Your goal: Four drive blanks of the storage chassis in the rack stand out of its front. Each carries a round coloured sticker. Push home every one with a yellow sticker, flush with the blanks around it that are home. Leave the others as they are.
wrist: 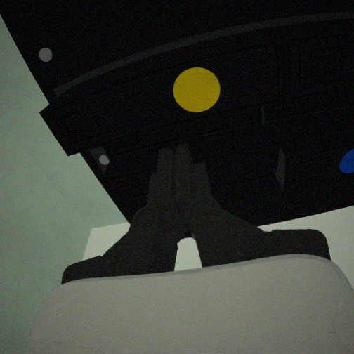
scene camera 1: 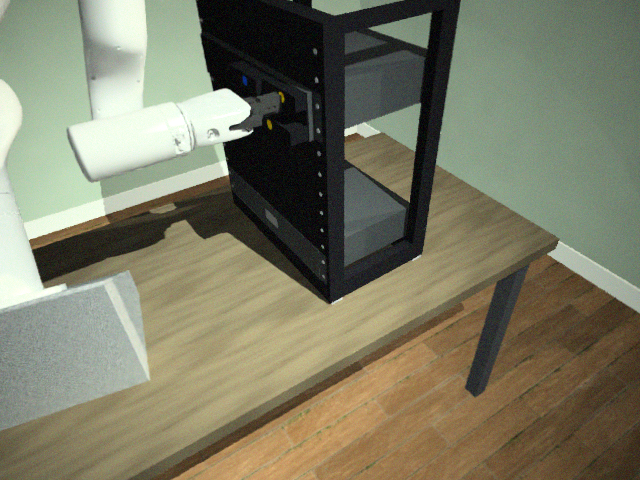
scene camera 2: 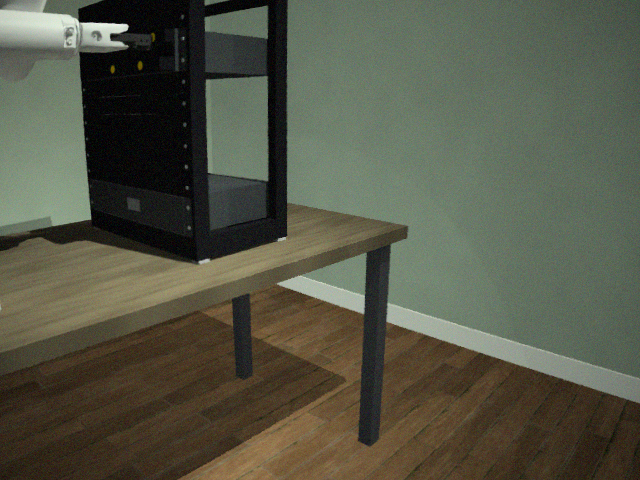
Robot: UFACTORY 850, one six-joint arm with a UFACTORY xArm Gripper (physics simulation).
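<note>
My gripper (scene camera 1: 279, 101) (scene camera 2: 150, 41) (wrist: 180, 165) is shut and empty. Its tips are at the upper right blank's yellow sticker (scene camera 1: 281, 97) (scene camera 2: 153, 37) and partly cover it; contact and whether that blank is flush are unclear. The lower right blank's yellow sticker (scene camera 1: 269, 124) (scene camera 2: 140, 65) (wrist: 196, 90) is below the tips; this blank plainly stands out. Another yellow sticker (scene camera 2: 112, 69) is left of it in scene camera 2, hidden behind the gripper in scene camera 1. A blue sticker (scene camera 1: 245, 80) (wrist: 347, 161) is on the upper left blank, which stands out.
The black rack (scene camera 1: 333, 170) (scene camera 2: 199, 155) stands on the wooden table (scene camera 1: 217, 310) (scene camera 2: 103, 289). A lower grey unit (scene camera 1: 374, 217) (scene camera 2: 236, 201) sits in its bottom. A grey slanted block (scene camera 1: 67, 351) is near the arm's base. The chassis has a raised right edge (scene camera 1: 310, 116) beside the blanks.
</note>
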